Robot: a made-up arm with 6 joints. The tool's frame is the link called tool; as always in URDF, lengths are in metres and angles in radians.
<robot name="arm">
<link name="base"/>
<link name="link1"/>
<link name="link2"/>
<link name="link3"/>
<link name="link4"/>
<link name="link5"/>
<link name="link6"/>
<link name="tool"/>
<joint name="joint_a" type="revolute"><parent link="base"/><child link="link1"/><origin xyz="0.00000 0.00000 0.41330" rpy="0.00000 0.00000 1.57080"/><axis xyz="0 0 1"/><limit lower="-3.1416" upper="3.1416"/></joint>
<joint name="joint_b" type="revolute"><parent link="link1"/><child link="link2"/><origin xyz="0.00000 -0.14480 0.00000" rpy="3.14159 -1.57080 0.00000"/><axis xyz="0 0 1"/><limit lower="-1.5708" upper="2.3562"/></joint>
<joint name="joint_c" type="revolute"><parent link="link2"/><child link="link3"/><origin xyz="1.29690 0.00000 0.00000" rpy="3.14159 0.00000 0.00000"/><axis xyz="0 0 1"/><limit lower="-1.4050" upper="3.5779"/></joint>
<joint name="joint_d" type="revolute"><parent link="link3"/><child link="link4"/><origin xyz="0.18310 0.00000 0.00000" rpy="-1.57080 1.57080 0.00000"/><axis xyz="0 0 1"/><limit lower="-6.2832" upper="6.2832"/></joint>
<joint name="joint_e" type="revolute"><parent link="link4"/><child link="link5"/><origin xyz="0.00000 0.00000 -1.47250" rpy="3.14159 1.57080 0.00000"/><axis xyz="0 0 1"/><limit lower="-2.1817" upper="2.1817"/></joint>
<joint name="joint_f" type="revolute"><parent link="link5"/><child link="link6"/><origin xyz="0.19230 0.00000 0.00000" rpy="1.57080 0.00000 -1.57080"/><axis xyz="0 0 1"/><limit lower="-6.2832" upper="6.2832"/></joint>
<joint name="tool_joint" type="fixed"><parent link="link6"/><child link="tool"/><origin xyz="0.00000 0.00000 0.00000" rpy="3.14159 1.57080 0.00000"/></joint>
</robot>
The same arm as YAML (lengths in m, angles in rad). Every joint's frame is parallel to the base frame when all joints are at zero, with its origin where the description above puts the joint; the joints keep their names.
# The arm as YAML. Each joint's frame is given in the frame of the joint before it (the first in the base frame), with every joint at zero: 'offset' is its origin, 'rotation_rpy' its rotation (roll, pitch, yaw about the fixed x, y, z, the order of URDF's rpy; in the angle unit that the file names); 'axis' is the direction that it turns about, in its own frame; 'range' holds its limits. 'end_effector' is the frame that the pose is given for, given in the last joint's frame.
length_unit: m
angle_unit: rad
chain:
  - id: joint_a
    offset: [0.0, 0.0, 0.4133]
    rotation_rpy: [0.0, 0.0, 0.0]
    axis: "+z"
    range: [-3.1416, 3.1416]
  - id: joint_b
    offset: [0.1448, 0.0, 0.0]
    rotation_rpy: [0.0, 0.0, 0.0]
    axis: "+y"
    range: [-1.5708, 2.3562]
  - id: joint_c
    offset: [0.0, 0.0, 1.2969]
    rotation_rpy: [0.0, 0.0, 0.0]
    axis: "-y"
    range: [-1.405, 3.5779]
  - id: joint_d
    offset: [0.0, 0.0, 0.1831]
    rotation_rpy: [0.0, 0.0, 0.0]
    axis: "-x"
    range: [-6.2832, 6.2832]
  - id: joint_e
    offset: [1.4725, 0.0, 0.0]
    rotation_rpy: [0.0, 0.0, 0.0]
    axis: "-y"
    range: [-2.1817, 2.1817]
  - id: joint_f
    offset: [0.1923, 0.0, 0.0]
    rotation_rpy: [0.0, 0.0, 0.0]
    axis: "-x"
    range: [-6.2832, 6.2832]
end_effector:
  offset: [0.0, 0.0, 0.0]
  rotation_rpy: [0.0, 0.0, 0.0]

